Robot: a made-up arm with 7 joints. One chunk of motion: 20 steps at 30 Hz.
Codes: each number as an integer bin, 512 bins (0 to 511) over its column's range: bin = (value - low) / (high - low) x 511, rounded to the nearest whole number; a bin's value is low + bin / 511 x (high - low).
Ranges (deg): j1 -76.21..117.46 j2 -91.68..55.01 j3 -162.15..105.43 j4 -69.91..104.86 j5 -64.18..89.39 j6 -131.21..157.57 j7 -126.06..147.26
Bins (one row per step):
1: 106 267 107 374 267 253 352
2: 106 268 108 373 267 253 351
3: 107 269 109 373 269 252 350
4: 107 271 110 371 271 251 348
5: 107 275 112 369 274 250 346
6: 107 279 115 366 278 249 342
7: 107 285 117 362 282 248 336
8: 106 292 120 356 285 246 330
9: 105 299 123 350 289 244 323
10: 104 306 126 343 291 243 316
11: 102 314 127 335 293 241 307
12: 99 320 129 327 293 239 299
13: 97 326 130 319 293 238 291
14: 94 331 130 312 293 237 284
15: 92 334 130 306 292 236 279
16: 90 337 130 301 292 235 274
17: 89 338 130 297 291 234 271
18: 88 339 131 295 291 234 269
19: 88 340 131 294 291 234 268
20: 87 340 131 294 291 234 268
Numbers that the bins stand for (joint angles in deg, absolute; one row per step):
1: -36.04 -15.03 -106.12 58.00 16.06 11.77 62.22
2: -36.04 -14.75 -105.60 57.66 16.06 11.77 61.68
3: -35.66 -14.46 -105.07 57.66 16.66 11.20 61.15
4: -35.66 -13.89 -104.55 56.98 17.26 10.64 60.08
5: -35.66 -12.74 -103.50 56.29 18.16 10.07 59.01
6: -35.66 -11.59 -101.93 55.27 19.37 9.51 56.87
7: -35.66 -9.87 -100.88 53.90 20.57 8.94 53.66
8: -36.04 -7.86 -99.31 51.85 21.47 7.81 50.45
9: -36.41 -5.85 -97.74 49.80 22.67 6.68 46.70
10: -36.79 -3.84 -96.17 47.40 23.27 6.12 42.96
11: -37.55 -1.54 -95.65 44.67 23.87 4.99 38.15
12: -38.69 0.18 -94.60 41.93 23.87 3.86 33.87
13: -39.45 1.90 -94.08 39.19 23.87 3.29 29.59
14: -40.58 3.34 -94.08 36.80 23.87 2.73 25.84
15: -41.34 4.20 -94.08 34.75 23.57 2.16 23.17
16: -42.10 5.06 -94.08 33.04 23.57 1.59 20.50
17: -42.48 5.35 -94.08 31.67 23.27 1.03 18.89
18: -42.86 5.63 -93.55 30.98 23.27 1.03 17.82
19: -42.86 5.92 -93.55 30.64 23.27 1.03 17.29
20: -43.24 5.92 -93.55 30.64 23.27 1.03 17.29

